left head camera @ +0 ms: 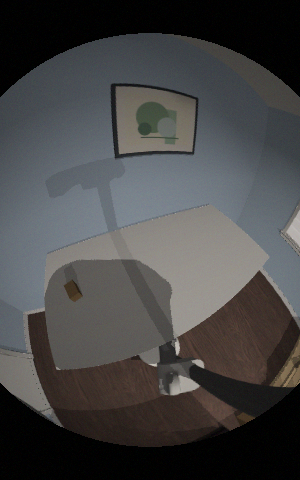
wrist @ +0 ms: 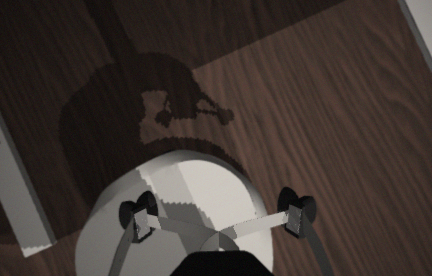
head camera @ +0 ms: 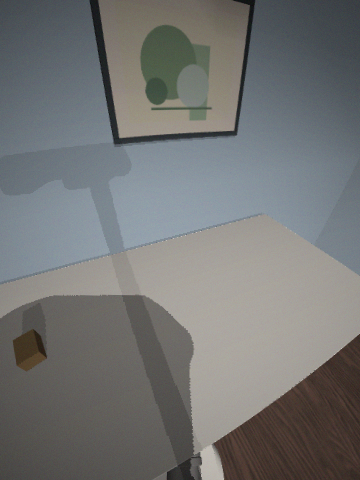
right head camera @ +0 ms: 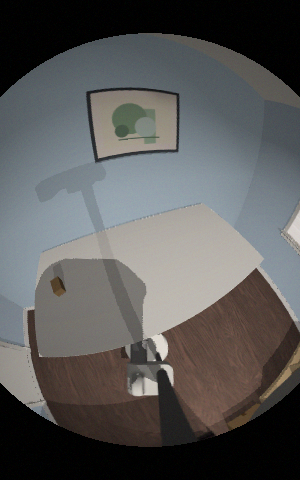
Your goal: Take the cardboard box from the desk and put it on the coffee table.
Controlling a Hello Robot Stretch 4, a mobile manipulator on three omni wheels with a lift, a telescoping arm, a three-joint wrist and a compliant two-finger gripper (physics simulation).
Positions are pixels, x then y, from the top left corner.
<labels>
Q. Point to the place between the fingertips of my gripper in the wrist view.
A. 217,205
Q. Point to a framed picture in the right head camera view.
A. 123,121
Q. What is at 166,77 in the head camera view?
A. A framed picture.
</labels>
